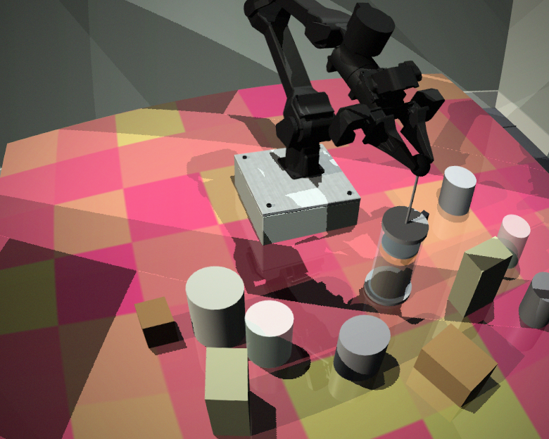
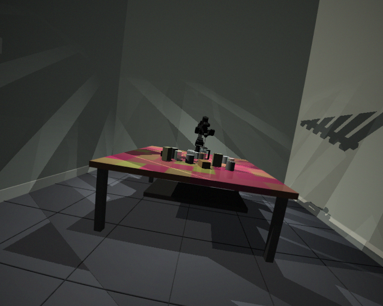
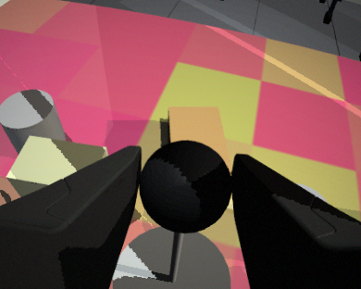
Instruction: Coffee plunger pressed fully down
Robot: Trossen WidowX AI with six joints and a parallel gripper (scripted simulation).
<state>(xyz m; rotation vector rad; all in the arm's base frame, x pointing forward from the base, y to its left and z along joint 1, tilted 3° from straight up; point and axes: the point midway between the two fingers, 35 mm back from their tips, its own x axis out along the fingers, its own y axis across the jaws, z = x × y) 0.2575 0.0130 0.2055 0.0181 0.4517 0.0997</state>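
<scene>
Right now my gripper tip is 13 cm above the coffee press, 2 cm past it and 1 cm to the right of it. The rest, counted from my gripper tip: brown box 23 cm below, 19 cm ahead, 1 cm to the right.
</scene>
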